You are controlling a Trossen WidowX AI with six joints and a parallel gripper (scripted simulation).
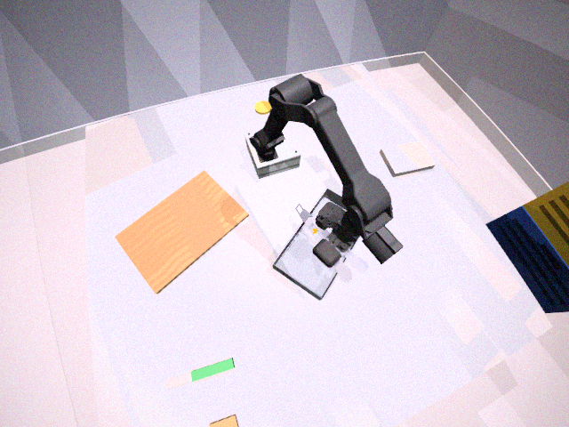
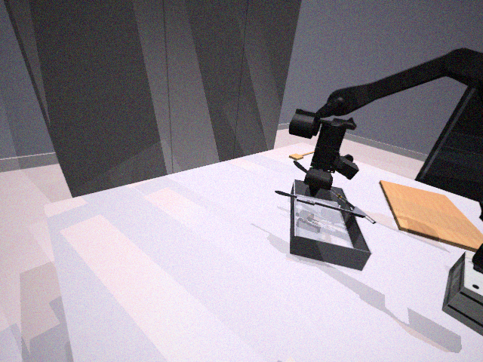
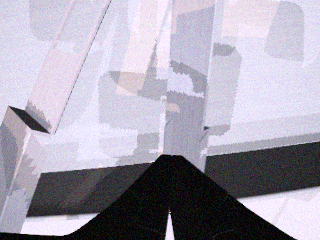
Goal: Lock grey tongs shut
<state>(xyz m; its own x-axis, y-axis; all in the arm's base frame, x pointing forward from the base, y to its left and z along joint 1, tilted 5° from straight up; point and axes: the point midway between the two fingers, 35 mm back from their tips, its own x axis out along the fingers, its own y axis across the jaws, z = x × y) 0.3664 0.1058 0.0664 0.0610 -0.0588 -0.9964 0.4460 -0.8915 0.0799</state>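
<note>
Now: gripper tip 3 cm past the roasting tin, 2 cm to the left of it and 6 cm above it. The rest, counted from my gripper tip: wooden board: 22 cm behind, 43 cm to the right, 8 cm below; then beige tile: 25 cm behind, 42 cm to the left, 7 cm below.
</note>
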